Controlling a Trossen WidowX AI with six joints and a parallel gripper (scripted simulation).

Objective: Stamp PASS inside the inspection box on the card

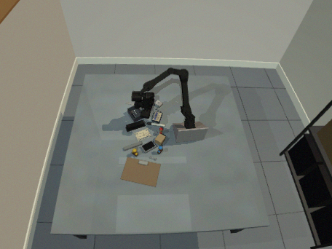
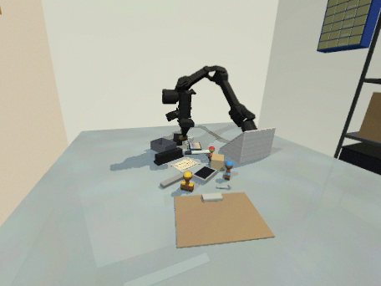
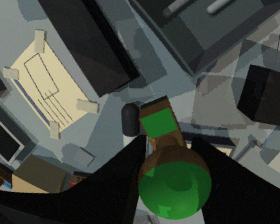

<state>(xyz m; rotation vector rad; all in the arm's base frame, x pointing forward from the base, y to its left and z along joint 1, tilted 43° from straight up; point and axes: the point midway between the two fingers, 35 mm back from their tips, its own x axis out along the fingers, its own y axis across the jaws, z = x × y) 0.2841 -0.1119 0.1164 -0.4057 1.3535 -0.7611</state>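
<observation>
My gripper tip is now 80 mm short of the dark tray, 60 mm to the left of it and 80 mm above it. The rest, counted from my gripper tip: long black block 90 mm ahead, 50 mm to the left, 70 mm below; then cream card 40 mm ahead, 120 mm to the left, 90 mm below; then green stamp right at my gripper tip.
</observation>
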